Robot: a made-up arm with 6 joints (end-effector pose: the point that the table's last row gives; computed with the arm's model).
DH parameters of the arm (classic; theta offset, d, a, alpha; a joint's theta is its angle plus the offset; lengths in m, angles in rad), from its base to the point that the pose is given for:
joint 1: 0 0.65 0.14 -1.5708
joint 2: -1.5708 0 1.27 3.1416
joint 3: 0 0 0.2 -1.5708
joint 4: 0 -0.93 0 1.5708
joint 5: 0 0 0 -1.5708
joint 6: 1.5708 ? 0 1.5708
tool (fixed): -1.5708 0 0 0
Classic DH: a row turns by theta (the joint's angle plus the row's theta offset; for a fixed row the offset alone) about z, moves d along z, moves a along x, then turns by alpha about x.
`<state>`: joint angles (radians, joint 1 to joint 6).
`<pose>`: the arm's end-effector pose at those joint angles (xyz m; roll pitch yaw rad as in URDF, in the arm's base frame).
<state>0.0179 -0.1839 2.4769 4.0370 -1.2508 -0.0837</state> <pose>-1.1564 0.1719 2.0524 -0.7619 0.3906 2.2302</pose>
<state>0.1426 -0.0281 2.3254 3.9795 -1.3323 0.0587</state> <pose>-0.8745 0.0641 2.3622 -0.6385 0.2952 2.4288</pose>
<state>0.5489 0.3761 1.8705 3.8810 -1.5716 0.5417</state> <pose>0.1530 0.2989 2.7882 -0.4902 -0.0556 2.9497</pose>
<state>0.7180 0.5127 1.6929 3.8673 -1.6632 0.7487</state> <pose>0.4472 0.6188 2.7444 -0.4880 -0.1996 3.1197</pose>
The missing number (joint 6, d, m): -0.26
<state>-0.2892 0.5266 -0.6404 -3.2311 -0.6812 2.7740</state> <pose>1.4881 -0.4580 0.8497 0.4073 0.4869 -0.3529</pose>
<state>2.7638 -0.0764 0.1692 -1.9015 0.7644 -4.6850</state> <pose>-0.9529 0.5613 2.3254 0.3797 0.0425 2.0494</pose>
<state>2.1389 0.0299 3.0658 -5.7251 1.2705 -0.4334</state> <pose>0.3554 -0.8013 1.6173 2.5912 0.8861 -1.9297</pose>
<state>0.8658 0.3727 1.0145 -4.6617 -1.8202 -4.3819</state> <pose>0.9489 0.7270 2.5216 -2.8365 0.1086 -0.9355</pose>
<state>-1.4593 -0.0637 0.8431 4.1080 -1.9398 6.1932</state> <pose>0.2326 -0.2843 2.7842 0.6223 -0.0426 0.8063</pose>
